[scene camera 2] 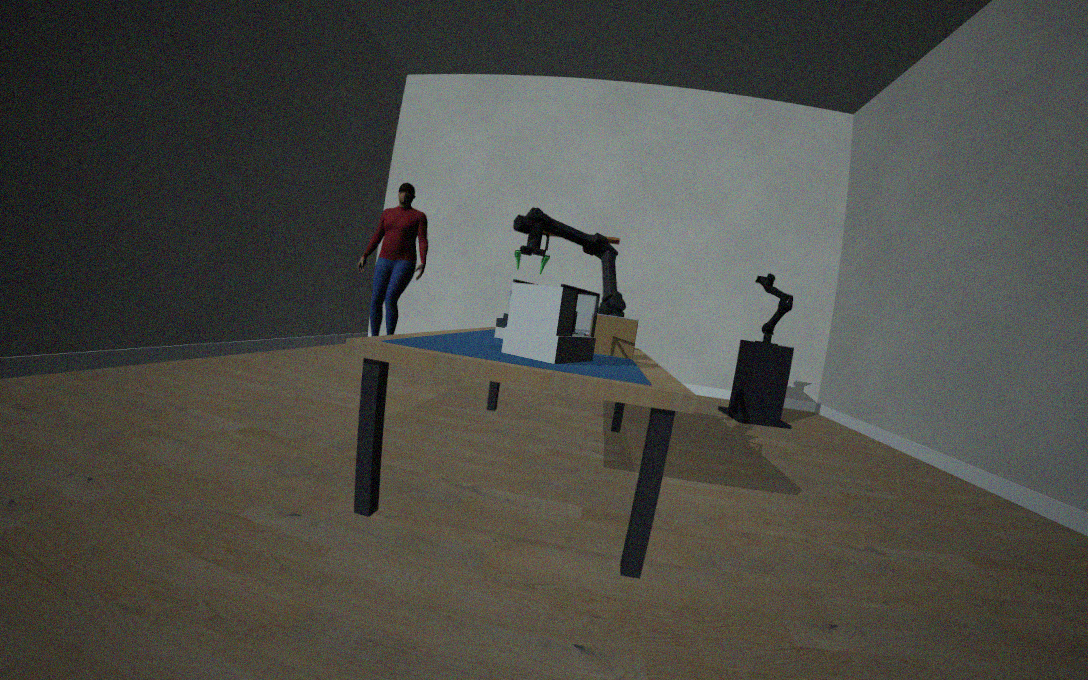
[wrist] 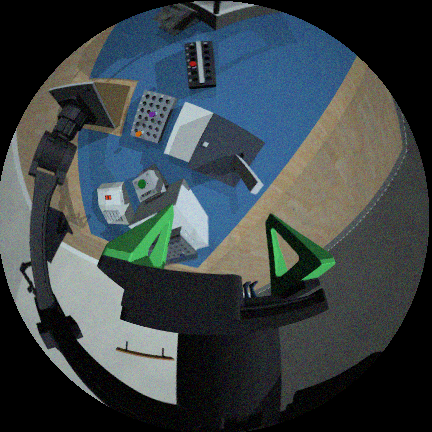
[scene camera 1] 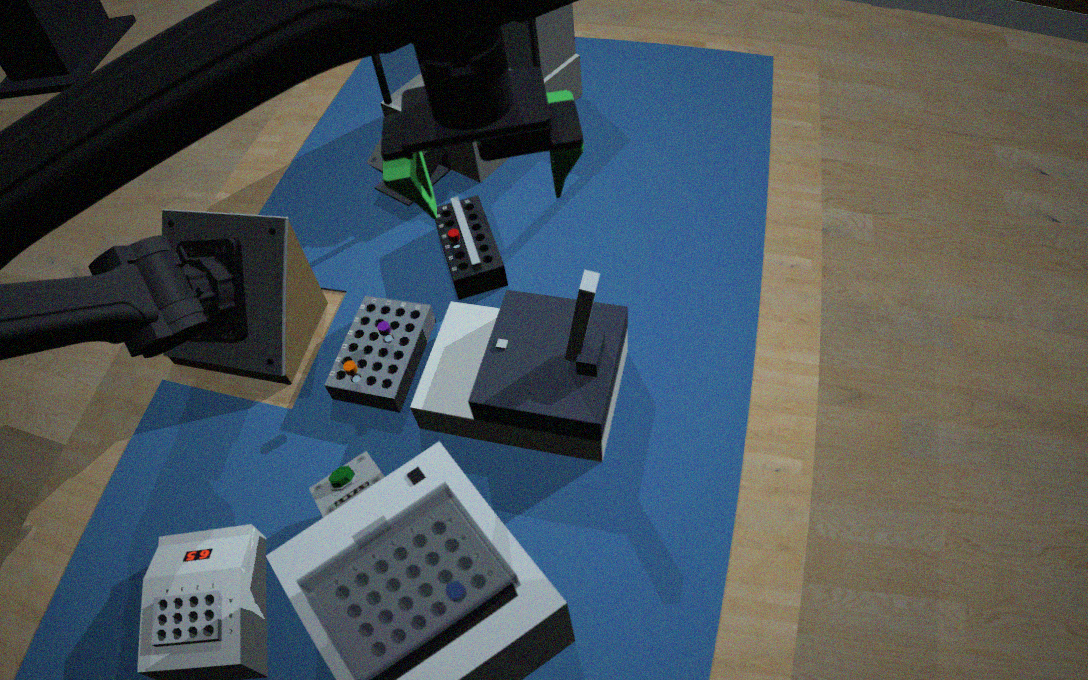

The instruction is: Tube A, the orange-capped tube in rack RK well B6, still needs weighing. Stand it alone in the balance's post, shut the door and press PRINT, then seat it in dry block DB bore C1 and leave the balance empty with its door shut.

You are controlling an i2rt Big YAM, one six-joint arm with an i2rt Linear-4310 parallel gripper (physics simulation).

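Places are measured from the arm's base along level axes (x right, y ahead, z up), in metres.
Pixels of known places: gripper, fingertip midpoint: (scene camera 2: 529, 272) (wrist: 222, 213) (scene camera 1: 495, 202); arm's base, link origin: (scene camera 2: 613, 332) (wrist: 78, 107) (scene camera 1: 215, 289).
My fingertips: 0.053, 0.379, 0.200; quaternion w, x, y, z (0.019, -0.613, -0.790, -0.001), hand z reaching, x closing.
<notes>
Ahead of a thing's pixels: the offset from my fingertips to its top centre, as dx, dy, dz. "pt": to the spot under its first point.
Orange-capped tube A @[+0.014, -0.192, -0.234] (scene camera 1: 349, 366) (wrist: 138, 134) stands in the grey rack @[-0.032, -0.178, -0.258] (scene camera 1: 362, 391) near one end. My gripper (scene camera 1: 497, 205) (scene camera 2: 530, 271) (wrist: 222, 213) is open and empty, pointing down high above the table, towards the balance end and away from the rack. The balance @[-0.439, -0.161, -0.066] (scene camera 1: 556, 36) (scene camera 2: 529, 320) (wrist: 220, 19) is largely hidden behind my gripper in scene camera 1; its post and door position cannot be told. A dark keypad unit (wrist: 175, 20) stands by it. The white block with a red display @[+0.291, -0.284, -0.218] (scene camera 1: 232, 581) (wrist: 117, 192), apparently the dry block, has several open bores.
A purple-capped tube @[-0.040, -0.167, -0.234] (scene camera 1: 383, 327) (wrist: 152, 114) shares the rack. A black rack @[-0.196, -0.107, -0.240] (scene camera 1: 481, 279) (wrist: 211, 82) holds a red-capped tube. A dark-topped box @[-0.007, -0.009, -0.186] (scene camera 1: 537, 320) (wrist: 225, 135) has a tall handle. Beyond are a green-button box (scene camera 1: 341, 476) (wrist: 142, 184) and a large white device @[pt +0.261, +0.069, -0.153] (scene camera 1: 553, 601). A person (scene camera 2: 401, 232) stands behind the table.
</notes>
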